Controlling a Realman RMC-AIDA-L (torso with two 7-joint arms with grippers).
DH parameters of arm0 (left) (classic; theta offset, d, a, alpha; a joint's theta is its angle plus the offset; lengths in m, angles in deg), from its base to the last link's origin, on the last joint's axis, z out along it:
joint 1: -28.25 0.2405 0 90
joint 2: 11.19 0 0 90
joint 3: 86.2 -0.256 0 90
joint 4: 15.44 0 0 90
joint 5: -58.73 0.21 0 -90
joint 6: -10.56 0 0 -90
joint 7: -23.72 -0.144 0 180
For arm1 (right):
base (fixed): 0 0 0 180
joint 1: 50.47 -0.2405 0 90
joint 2: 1.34 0 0 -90
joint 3: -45.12 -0.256 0 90
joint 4: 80.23 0 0 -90
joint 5: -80.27 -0.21 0 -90
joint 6: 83.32 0 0 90
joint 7: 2.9 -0.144 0 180
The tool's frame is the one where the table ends.
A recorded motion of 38 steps. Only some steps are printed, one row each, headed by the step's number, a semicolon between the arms.
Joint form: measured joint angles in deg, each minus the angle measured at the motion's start. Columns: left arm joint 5, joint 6, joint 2, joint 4, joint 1, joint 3, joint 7; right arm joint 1, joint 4, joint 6, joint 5, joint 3, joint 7, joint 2.
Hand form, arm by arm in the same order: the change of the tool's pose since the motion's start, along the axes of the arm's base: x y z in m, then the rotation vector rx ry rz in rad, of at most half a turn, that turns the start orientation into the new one. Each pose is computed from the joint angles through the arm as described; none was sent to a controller.
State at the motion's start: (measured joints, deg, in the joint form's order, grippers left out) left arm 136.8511 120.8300 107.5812 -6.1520 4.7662 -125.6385 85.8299; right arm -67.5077 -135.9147 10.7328 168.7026 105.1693 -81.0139 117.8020
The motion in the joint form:
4: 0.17 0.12 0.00 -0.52 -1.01 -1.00 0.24; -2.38 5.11 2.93 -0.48 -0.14 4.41 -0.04
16: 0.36 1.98 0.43 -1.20 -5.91 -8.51 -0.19; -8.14 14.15 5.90 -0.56 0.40 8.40 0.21
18: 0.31 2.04 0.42 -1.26 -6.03 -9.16 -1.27; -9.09 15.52 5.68 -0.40 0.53 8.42 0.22
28: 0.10 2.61 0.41 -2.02 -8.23 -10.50 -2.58; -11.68 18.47 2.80 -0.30 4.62 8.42 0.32
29: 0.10 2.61 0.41 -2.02 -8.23 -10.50 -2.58; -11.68 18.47 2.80 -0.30 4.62 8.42 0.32
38: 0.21 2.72 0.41 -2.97 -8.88 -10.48 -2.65; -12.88 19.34 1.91 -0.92 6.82 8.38 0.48
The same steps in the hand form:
4: 0.0052 0.0020 -0.0034 -0.0251 -0.0008 -0.0227; -0.0034 -0.0022 -0.0098 -0.0300 0.0333 0.0647
16: 0.0352 0.0064 -0.0200 -0.1343 0.0248 -0.1935; -0.0177 0.0006 -0.0310 -0.1157 0.0910 0.1351
18: 0.0360 0.0058 -0.0211 -0.1267 0.0355 -0.2062; -0.0195 0.0023 -0.0347 -0.1304 0.0936 0.1320
28: 0.0465 0.0100 -0.0237 -0.1296 0.0417 -0.2604; -0.0272 0.0060 -0.0540 -0.1894 0.0570 0.1349
29: 0.0465 0.0100 -0.0237 -0.1296 0.0417 -0.2604; -0.0272 0.0060 -0.0540 -0.1894 0.0570 0.1349
38: 0.0488 0.0103 -0.0255 -0.1398 0.0347 -0.2637; -0.0336 0.0068 -0.0619 -0.2155 0.0478 0.1491

